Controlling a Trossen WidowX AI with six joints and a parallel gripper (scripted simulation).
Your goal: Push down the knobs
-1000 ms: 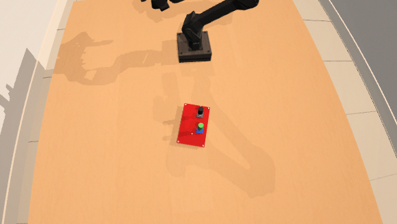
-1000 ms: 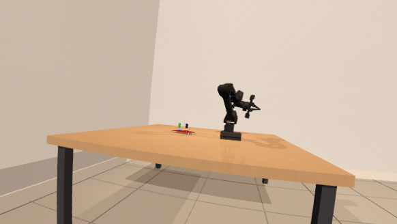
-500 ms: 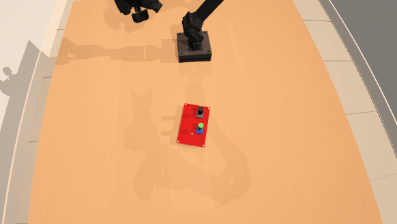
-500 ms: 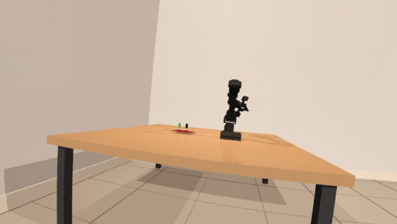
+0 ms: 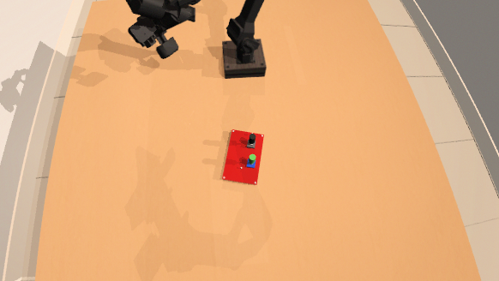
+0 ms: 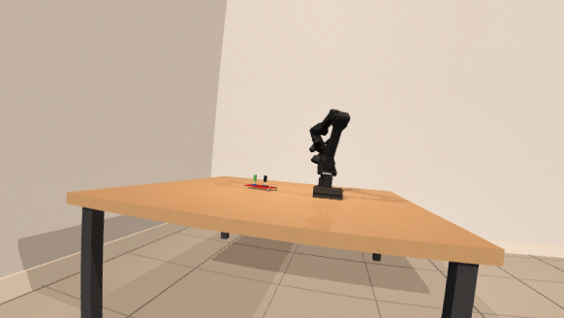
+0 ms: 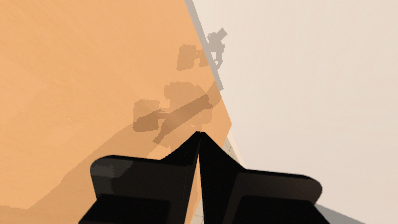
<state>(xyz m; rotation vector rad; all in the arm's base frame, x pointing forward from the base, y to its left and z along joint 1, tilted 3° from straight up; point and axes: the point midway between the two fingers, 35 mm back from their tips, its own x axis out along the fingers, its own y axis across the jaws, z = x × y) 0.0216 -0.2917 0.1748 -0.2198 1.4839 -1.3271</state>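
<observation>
My gripper tip is now 32 cm short of the black knob, 31 cm to the right of it and 13 cm above it. From my gripper tip the other things lie so: green knob: 38 cm ahead, 30 cm to the left, 13 cm below.
</observation>
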